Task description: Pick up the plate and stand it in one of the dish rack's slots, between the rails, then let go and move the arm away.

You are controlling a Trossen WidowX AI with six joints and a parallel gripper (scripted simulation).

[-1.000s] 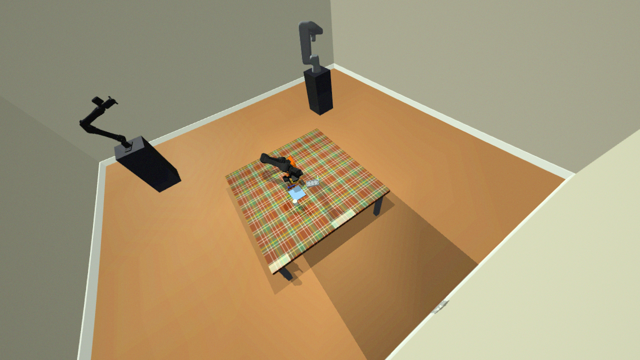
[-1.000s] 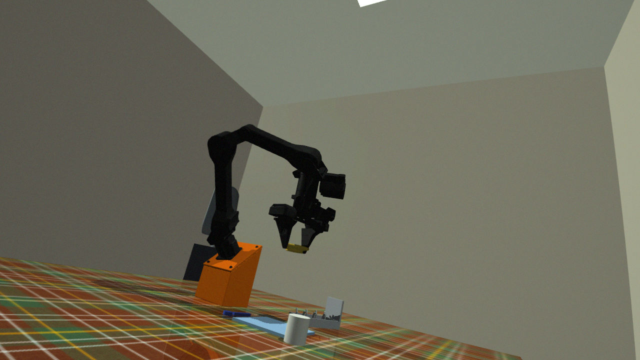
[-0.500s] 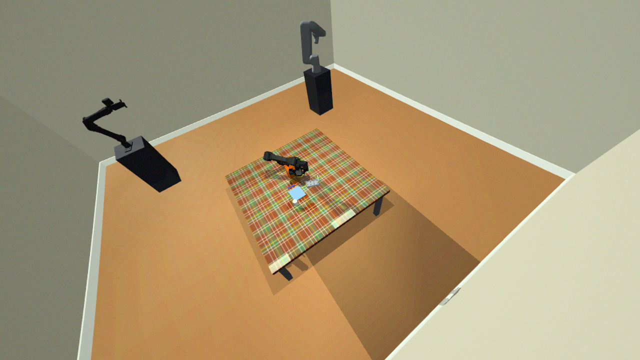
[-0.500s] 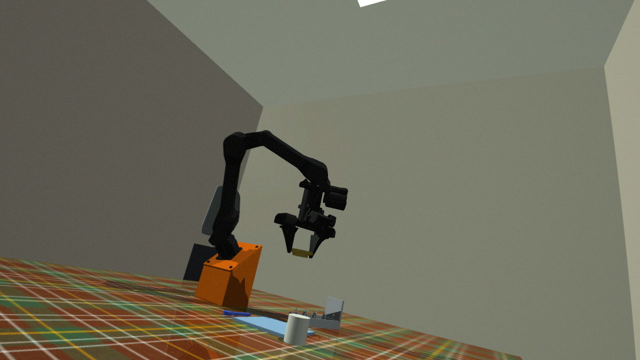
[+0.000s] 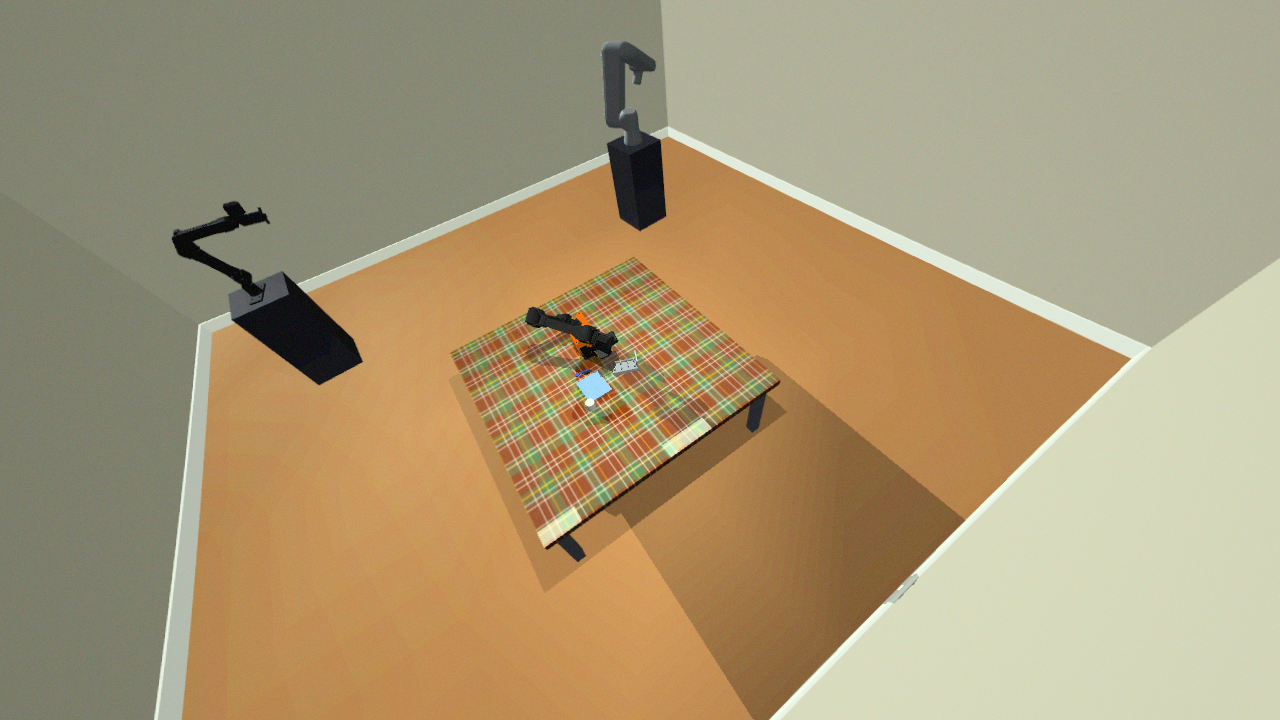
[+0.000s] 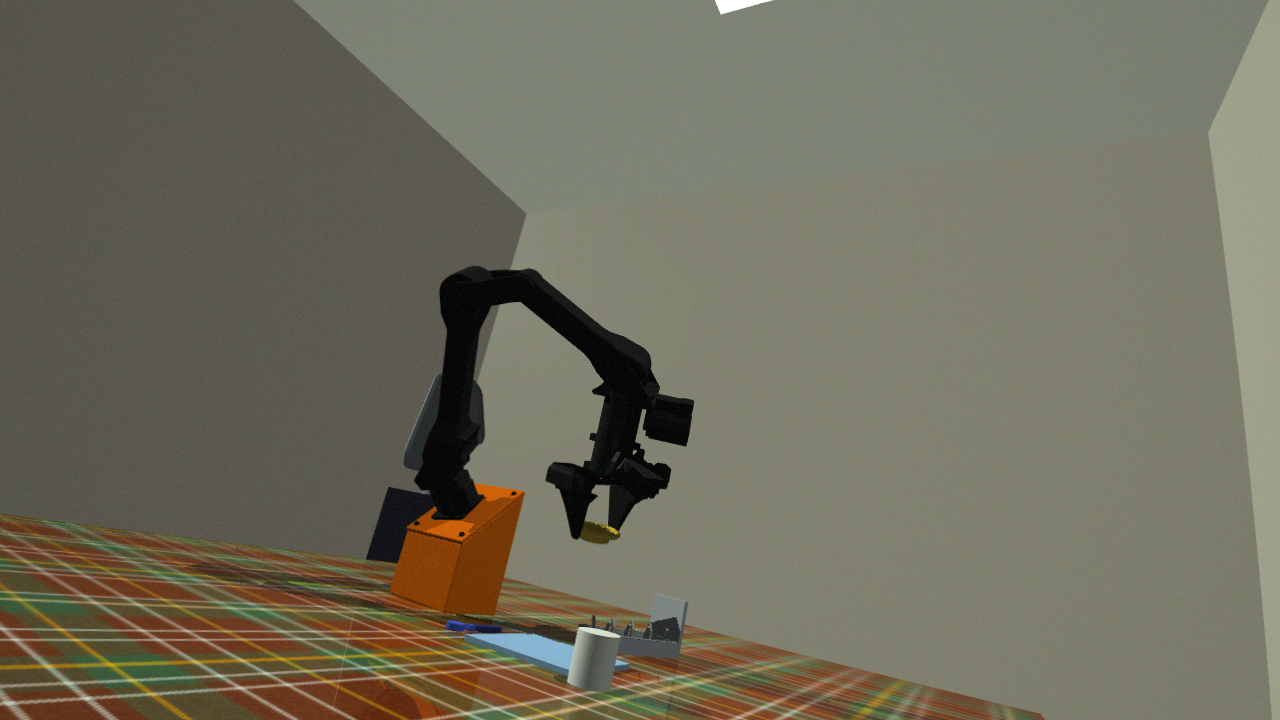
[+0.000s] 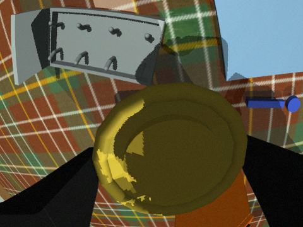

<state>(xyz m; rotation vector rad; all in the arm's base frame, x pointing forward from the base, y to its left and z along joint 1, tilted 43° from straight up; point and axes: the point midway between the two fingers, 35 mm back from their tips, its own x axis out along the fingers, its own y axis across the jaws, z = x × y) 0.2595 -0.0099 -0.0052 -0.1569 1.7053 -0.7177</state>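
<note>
Right now the grey dish rack is 12 cm below my gripper tip, 7 cm to the left of it and 5 cm ahead of it. Round my gripper tip: yellow plate 1 cm above; then blue spoon 14 cm below, 13 cm to the right, 8 cm behind; then light blue mat 14 cm below, 12 cm to the right, 4 cm ahead.
</note>
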